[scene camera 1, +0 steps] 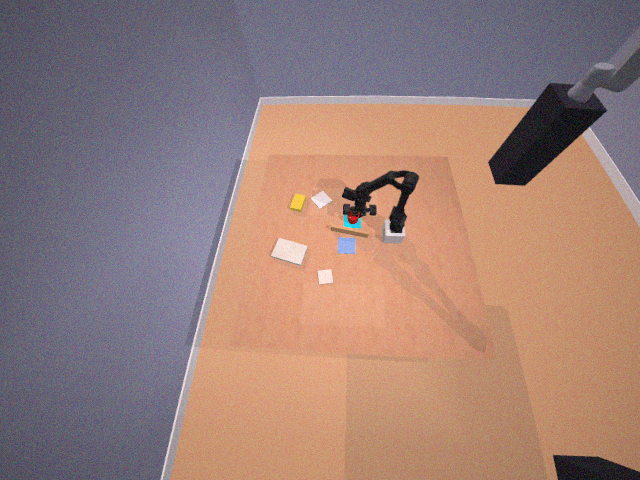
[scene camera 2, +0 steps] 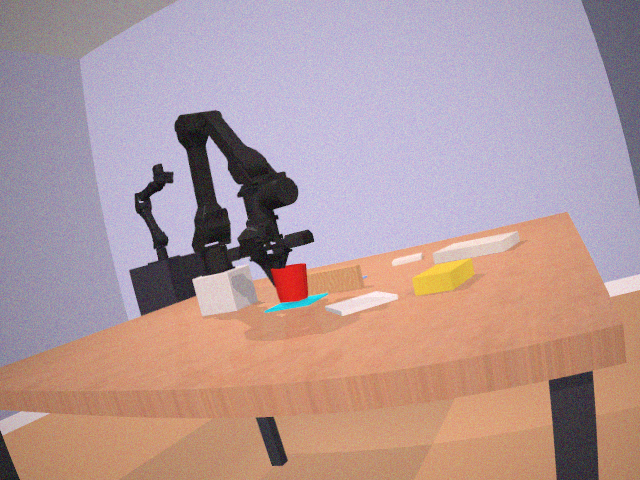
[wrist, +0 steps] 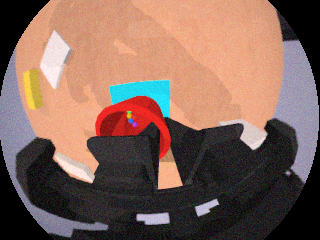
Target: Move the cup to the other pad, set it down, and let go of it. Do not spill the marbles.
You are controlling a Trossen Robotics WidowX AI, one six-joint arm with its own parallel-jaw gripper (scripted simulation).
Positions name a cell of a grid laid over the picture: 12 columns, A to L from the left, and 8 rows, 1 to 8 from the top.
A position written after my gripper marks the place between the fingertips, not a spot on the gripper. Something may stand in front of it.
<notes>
In view: my gripper (scene camera 2: F5), a red cup (scene camera 2: F5), a yellow block (scene camera 2: I5), a wooden bar (scene camera 2: G5) and a cyan pad (wrist: F4).
The red cup is seen too in the wrist view (wrist: E5). My gripper is seen too in the wrist view (wrist: G5).
</notes>
